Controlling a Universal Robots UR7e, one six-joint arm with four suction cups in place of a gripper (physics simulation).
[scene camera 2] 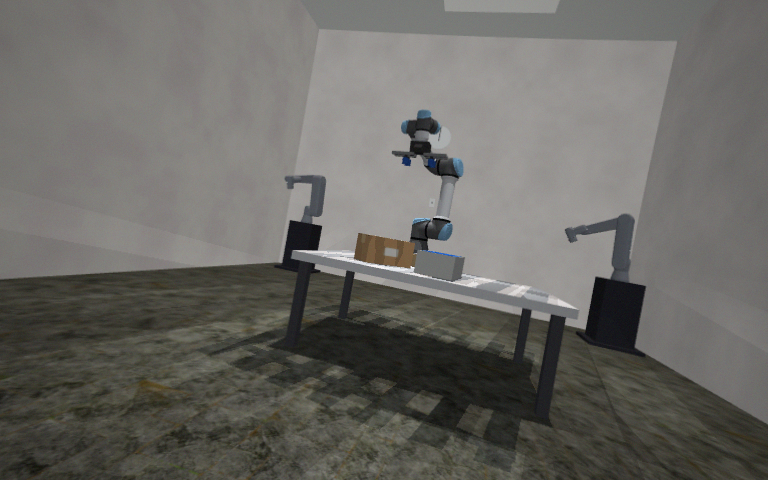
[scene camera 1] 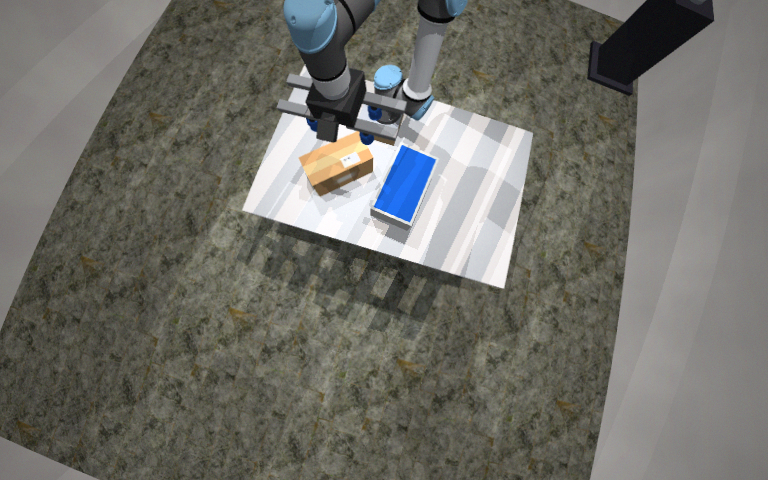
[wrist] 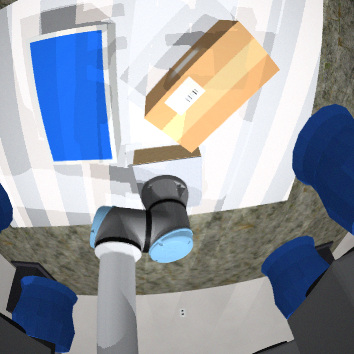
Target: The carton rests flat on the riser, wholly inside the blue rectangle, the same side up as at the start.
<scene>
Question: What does the grey riser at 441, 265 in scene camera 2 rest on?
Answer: The table.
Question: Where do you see a brown carton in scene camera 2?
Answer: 373, 249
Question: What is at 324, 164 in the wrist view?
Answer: My suction head.
</scene>
